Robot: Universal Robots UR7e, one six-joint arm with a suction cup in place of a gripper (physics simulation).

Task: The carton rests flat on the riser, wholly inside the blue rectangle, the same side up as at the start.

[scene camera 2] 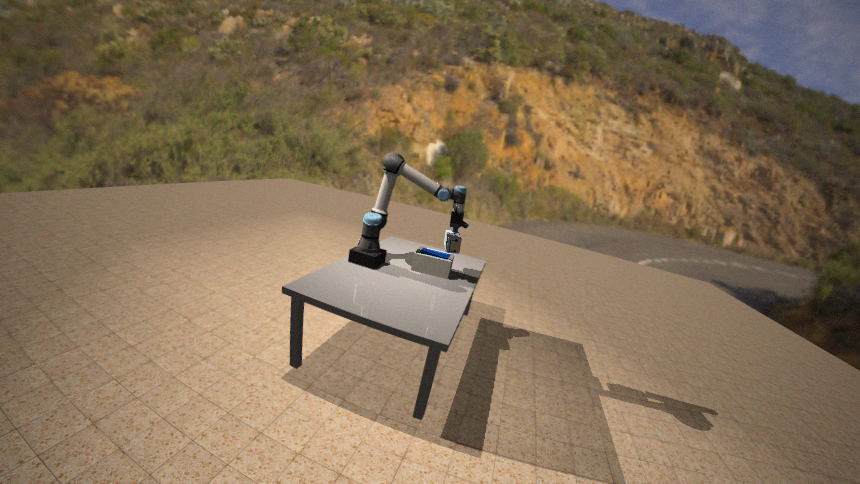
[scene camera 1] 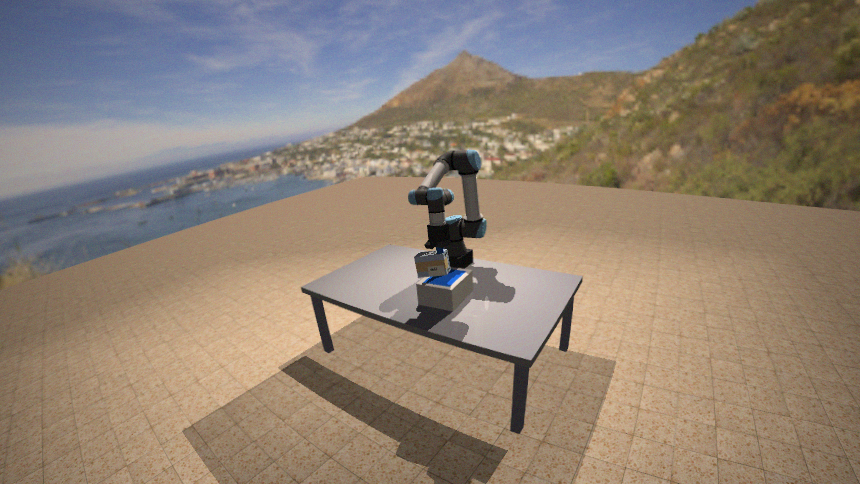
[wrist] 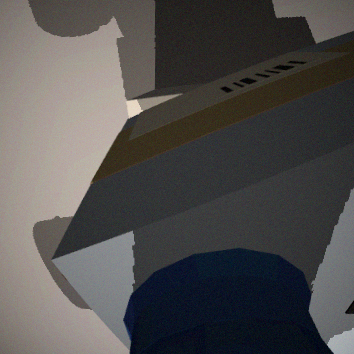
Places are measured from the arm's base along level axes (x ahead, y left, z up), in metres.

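Pixels of known places: hand, its tool point: [scene camera 2: 454, 233] [scene camera 1: 440, 255] [wrist: 208, 274]; arm's base, origin of its link: [scene camera 2: 368, 249] [scene camera 1: 454, 252].
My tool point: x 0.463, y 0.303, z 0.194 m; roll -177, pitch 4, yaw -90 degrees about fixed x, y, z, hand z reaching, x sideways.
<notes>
For each thing: its top centre in the pictures, then the offset to it from my tool point. Level surfaces: height alone.
- carton, centre of its top: [scene camera 1: 431, 250] [scene camera 2: 454, 232] dx +0.009, dy -0.048, dz +0.016 m
- pale grey riser, centre of its top: [scene camera 1: 445, 276] [scene camera 2: 435, 253] dx -0.088, dy -0.061, dz -0.160 m
- blue rectangle, centre of its top: [scene camera 1: 445, 276] [scene camera 2: 435, 253] dx -0.088, dy -0.061, dz -0.160 m
- grey table, height of its surface: dz -0.280 m
The carton [scene camera 1: 432, 266] [scene camera 2: 453, 242] [wrist: 210, 195] is a grey-blue box with a tan band and a pale label. It hangs from my suction cup [scene camera 1: 439, 249] [scene camera 2: 455, 229] [wrist: 220, 300], which is on its top face. It looks a little tilted and turned relative to the riser. The pale grey riser [scene camera 1: 433, 297] [scene camera 2: 430, 266] stands on the table. The blue rectangle [scene camera 1: 448, 278] [scene camera 2: 434, 253] on its top is partly hidden by the carton in scene camera 1. In scene camera 2 the carton is above the riser's outer end, with a gap visible below it.
The grey table [scene camera 1: 355, 285] [scene camera 2: 373, 297] carries the riser and the arm's black base [scene camera 1: 462, 258] [scene camera 2: 367, 257]. The base stands behind the riser in scene camera 1. Shadows of the arm and carton fall across the table.
</notes>
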